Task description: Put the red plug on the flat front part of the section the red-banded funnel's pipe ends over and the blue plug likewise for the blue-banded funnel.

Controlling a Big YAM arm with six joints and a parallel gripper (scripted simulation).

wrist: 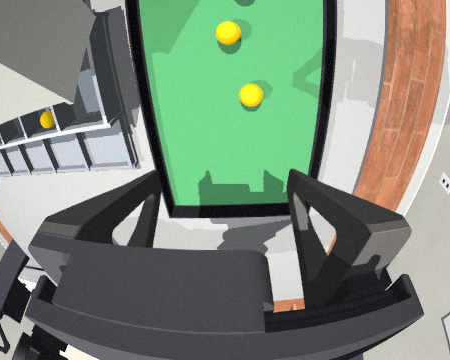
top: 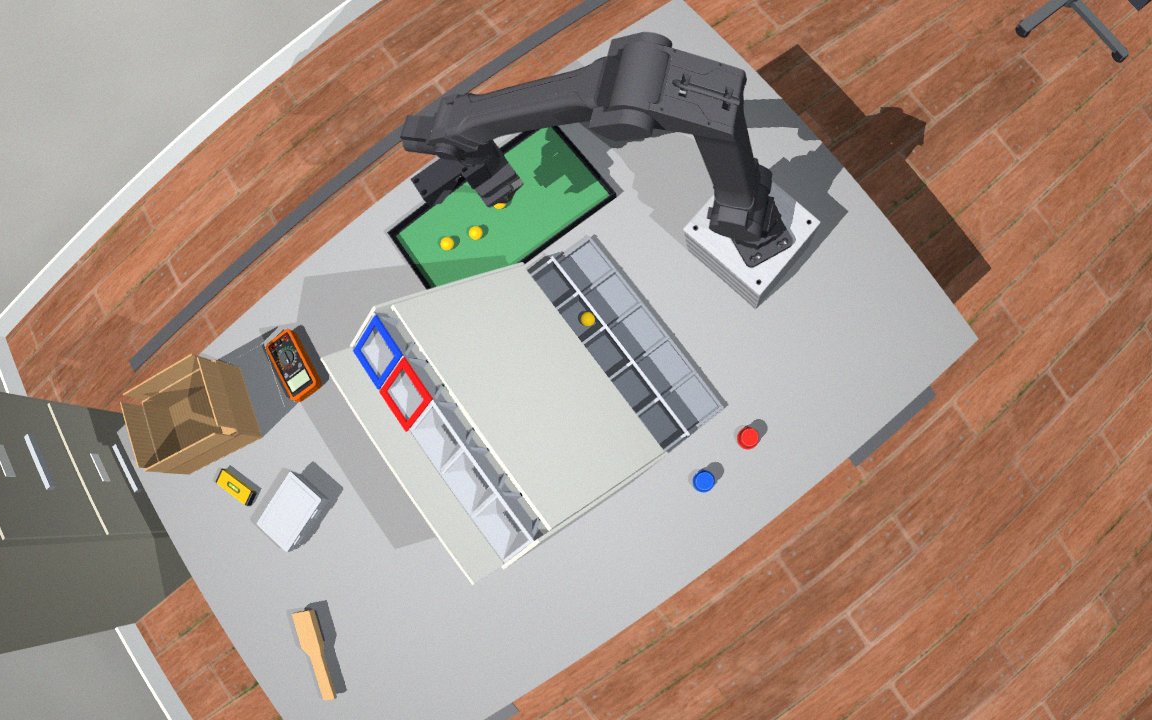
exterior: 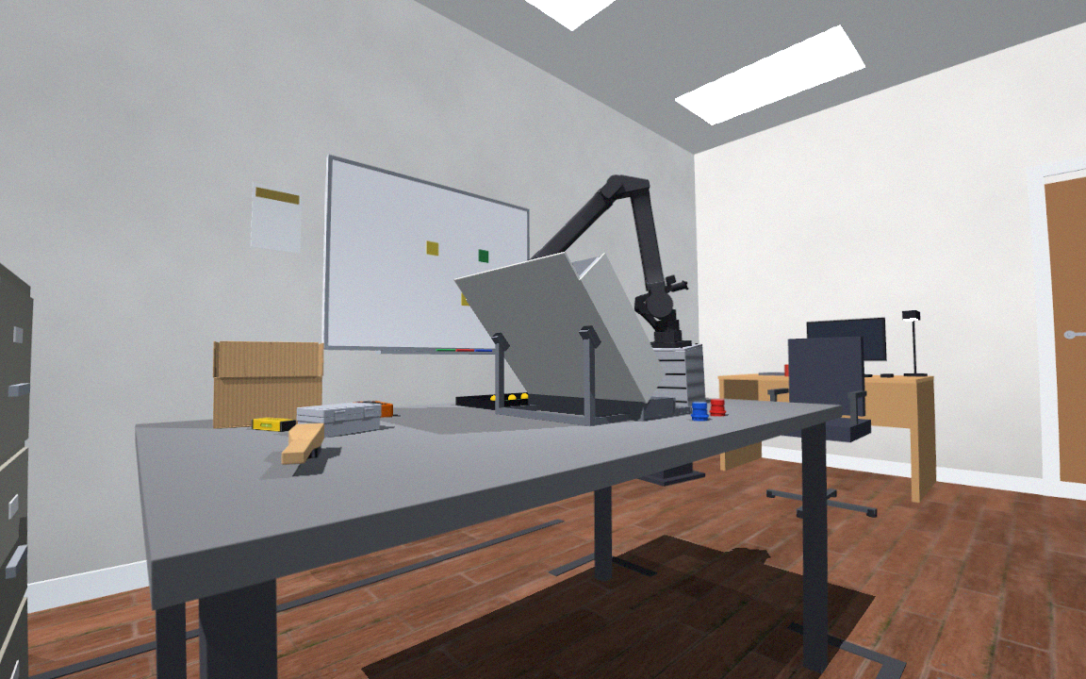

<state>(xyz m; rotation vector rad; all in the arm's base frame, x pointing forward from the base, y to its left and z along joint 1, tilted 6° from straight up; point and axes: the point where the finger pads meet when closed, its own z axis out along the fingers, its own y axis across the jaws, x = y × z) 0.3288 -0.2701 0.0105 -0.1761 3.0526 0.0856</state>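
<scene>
Now: the green tray 150 mm below my hand, 20 mm ahead of it and 10 mm to the right of it. Also, from my hand: multimeter 500 mm ahead, 140 mm below, 60 mm to the left; then sloped cover 340 mm to the left, 90 mm ahead, 50 mm above; then grey case 620 mm ahead, 310 mm to the left, 130 mm below.
</scene>
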